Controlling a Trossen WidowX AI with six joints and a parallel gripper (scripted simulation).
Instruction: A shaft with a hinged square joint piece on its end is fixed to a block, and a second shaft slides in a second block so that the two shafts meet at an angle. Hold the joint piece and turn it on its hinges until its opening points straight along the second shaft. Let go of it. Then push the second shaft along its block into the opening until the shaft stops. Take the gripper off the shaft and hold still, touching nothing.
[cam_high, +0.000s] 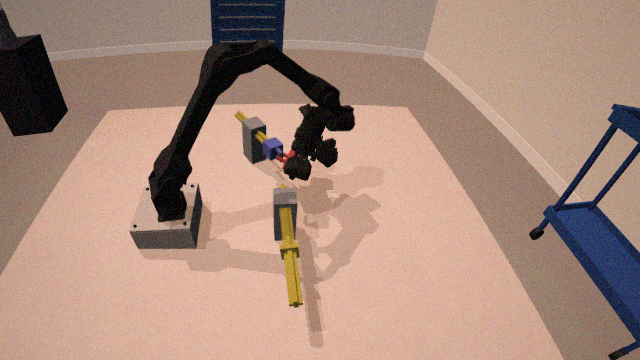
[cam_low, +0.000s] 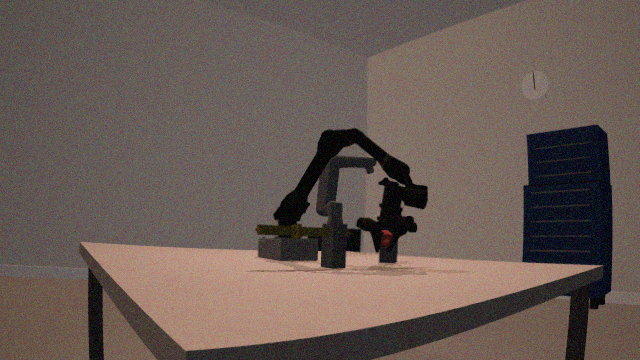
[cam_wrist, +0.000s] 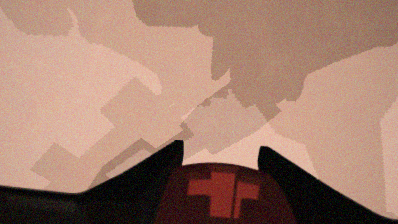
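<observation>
Now: gripper tip 40 mm below the red piece and 10 mm past it.
</observation>
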